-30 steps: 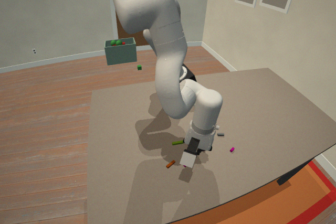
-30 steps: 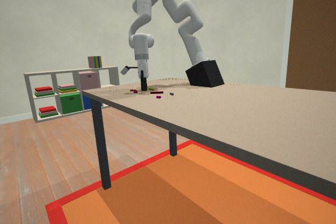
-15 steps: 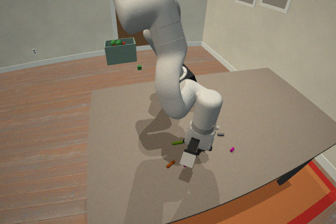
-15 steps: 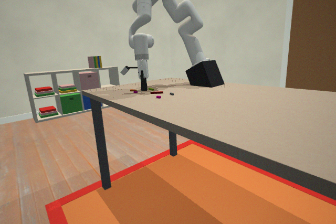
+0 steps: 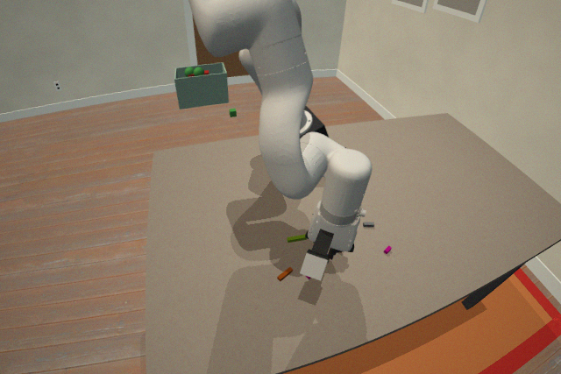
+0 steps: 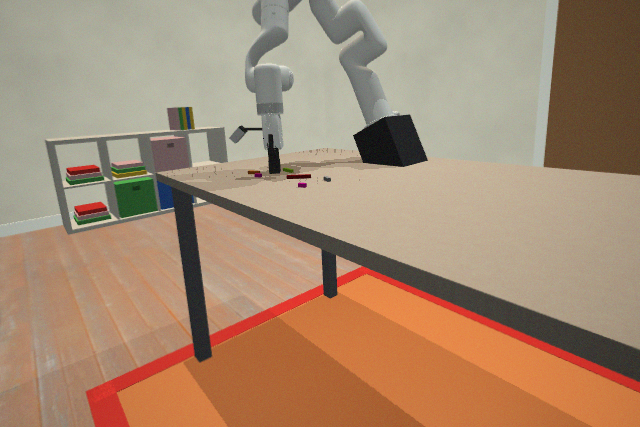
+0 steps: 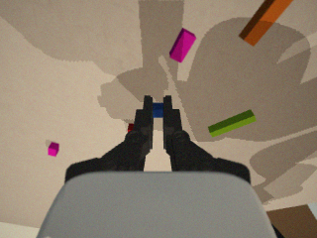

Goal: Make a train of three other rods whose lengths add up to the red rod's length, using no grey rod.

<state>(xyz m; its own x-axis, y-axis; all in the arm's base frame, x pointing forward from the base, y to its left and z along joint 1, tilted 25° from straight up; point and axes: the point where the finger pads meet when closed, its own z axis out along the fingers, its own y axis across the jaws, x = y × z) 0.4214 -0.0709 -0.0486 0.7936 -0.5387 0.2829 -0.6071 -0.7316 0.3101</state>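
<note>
Now: the blue rod 2 cm below my hand. Round my hand: red rod: 7 cm to the left, 4 cm behind, 3 cm below; lime rod: 8 cm behind, 5 cm to the right, 3 cm below; orange rod: 10 cm to the right, 3 cm below, 1 cm ahead.
</note>
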